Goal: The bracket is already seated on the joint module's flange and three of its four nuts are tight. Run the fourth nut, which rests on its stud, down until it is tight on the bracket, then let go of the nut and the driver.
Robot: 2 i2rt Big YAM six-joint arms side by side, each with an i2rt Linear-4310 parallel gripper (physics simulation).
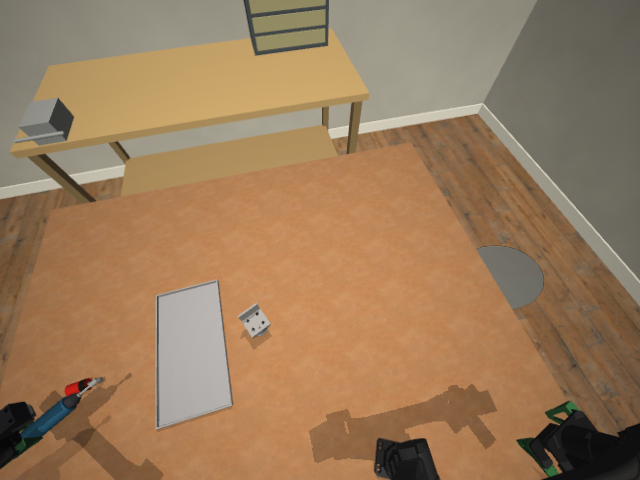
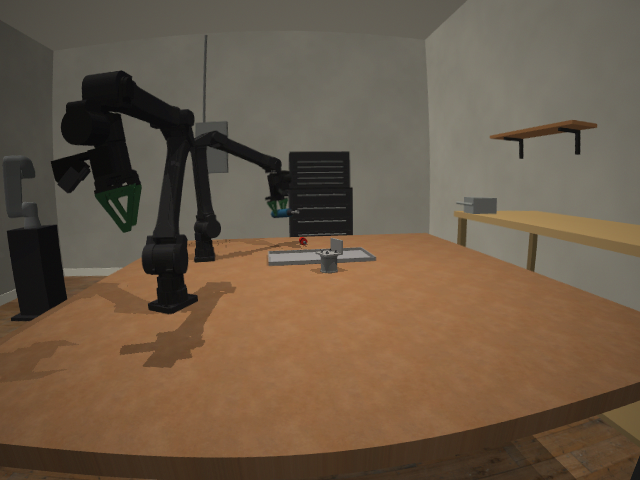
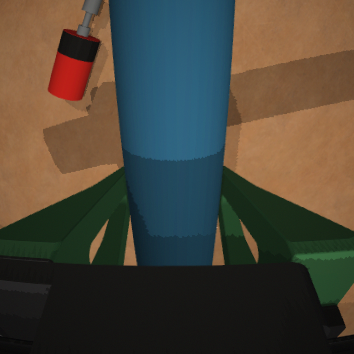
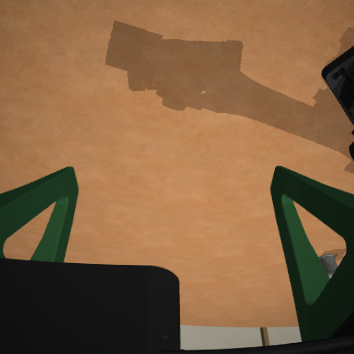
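Where they show: left gripper, fingertip midpoint: [image 1: 37, 431] [image 2: 280, 215] [image 3: 173, 177]; right gripper, fingertip midpoint: [image 1: 532, 428] [image 2: 130, 228] [image 4: 174, 177]; left arm's base, link origin: [image 2: 205, 259]; right arm's base, link origin: [image 1: 397, 460] [image 2: 173, 305].
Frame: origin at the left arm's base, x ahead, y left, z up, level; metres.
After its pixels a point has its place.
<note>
The pale bracket [image 1: 254, 322] @(x 0.443, y -0.349, z 0.066 m) [image 2: 337, 245] @(x 0.475, y -0.356, z 0.089 m) sits on the grey joint module [image 2: 328, 264] @(x 0.434, y -0.380, z 0.030 m) [image 4: 328, 263] @(x 0.418, y -0.365, z 0.029 m), which stands on the table. Small dark nuts or studs show on the bracket; which nut is loose is too small to tell. My left gripper [image 1: 29, 435] @(x 0.370, y 0.218, z 0.152 m) [image 2: 278, 208] @(x 0.370, y 0.218, z 0.152 m) [image 3: 173, 177] @(x 0.370, y 0.218, z 0.152 m) is shut on the handle of the blue driver [image 1: 50, 417] @(x 0.381, y 0.162, z 0.185 m) [image 2: 281, 212] @(x 0.368, y 0.162, z 0.170 m) [image 3: 172, 90] @(x 0.383, y 0.175, z 0.186 m). It holds the driver above the table, well away from the bracket, beyond the tray. My right gripper [image 1: 532, 427] @(x -0.084, y -0.864, z 0.238 m) [image 2: 126, 230] @(x -0.084, y -0.864, z 0.238 m) [image 4: 174, 177] @(x -0.084, y -0.864, z 0.238 m) is open and empty, high above the table, far from the bracket.
A shallow grey tray [image 1: 191, 356] @(x 0.439, y -0.120, z 0.004 m) [image 2: 289, 262] @(x 0.329, y -0.219, z 0.010 m) lies beside the joint module. A red and black driver [image 1: 76, 388] @(x 0.478, y 0.210, z 0.032 m) [image 2: 302, 241] @(x 0.474, y 0.186, z 0.020 m) [image 3: 72, 76] @(x 0.475, y 0.221, z 0.031 m) lies on the table near the blue driver. The right arm's base [image 1: 405, 458] [image 2: 172, 300] @(x -0.057, y -0.634, z 0.026 m) stands on the table.
</note>
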